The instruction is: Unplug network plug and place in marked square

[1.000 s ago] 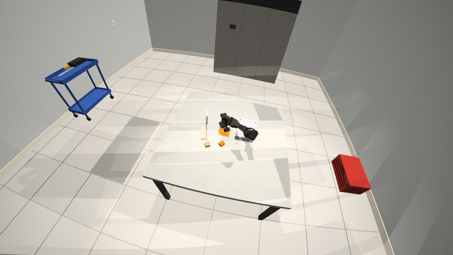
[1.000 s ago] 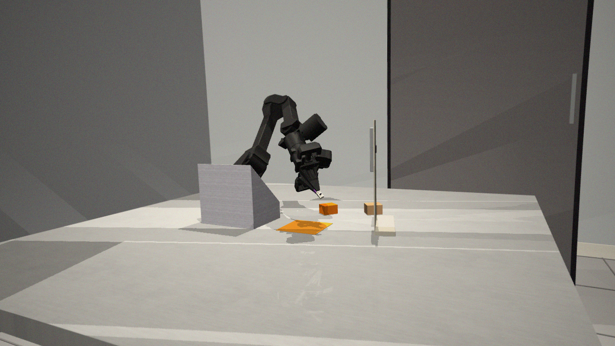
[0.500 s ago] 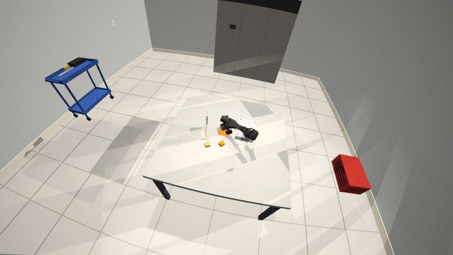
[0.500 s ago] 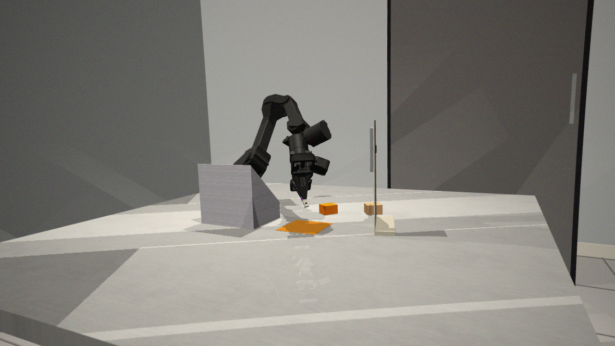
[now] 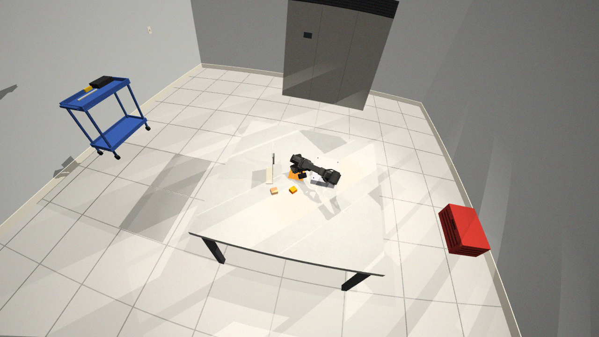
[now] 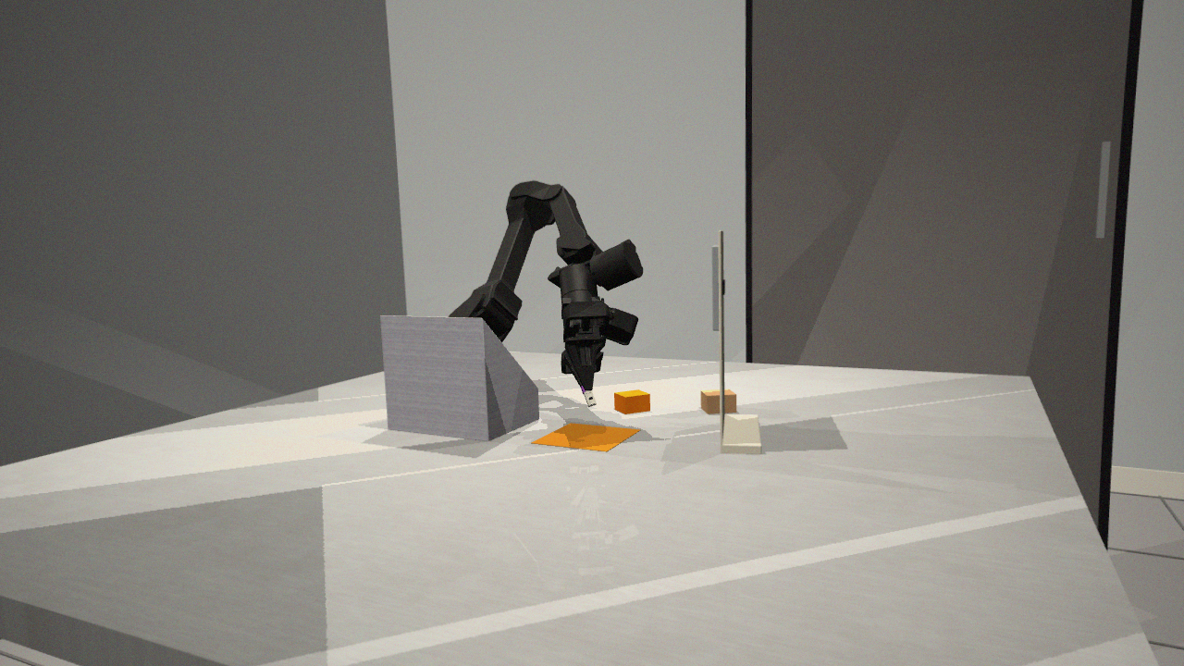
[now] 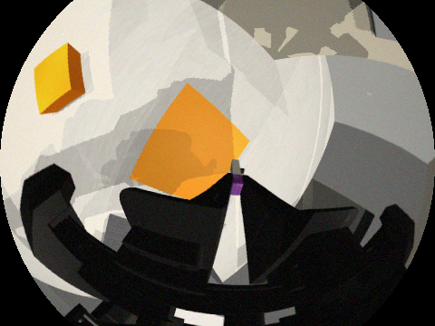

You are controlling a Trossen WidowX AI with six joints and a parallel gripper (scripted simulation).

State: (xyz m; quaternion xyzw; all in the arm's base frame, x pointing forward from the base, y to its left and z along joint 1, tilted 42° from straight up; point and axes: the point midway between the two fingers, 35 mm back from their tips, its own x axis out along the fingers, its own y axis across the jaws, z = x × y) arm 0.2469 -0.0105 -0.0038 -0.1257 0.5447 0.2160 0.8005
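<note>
The orange marked square lies 10 mm behind my gripper tip and 70 mm below it. From my gripper tip the other things lie so: orange cube (20 mm behind, 180 mm to the left, 50 mm below); network plug (right at my gripper tip); upright panel (180 mm ahead, 80 mm to the left, 60 mm above).
</note>
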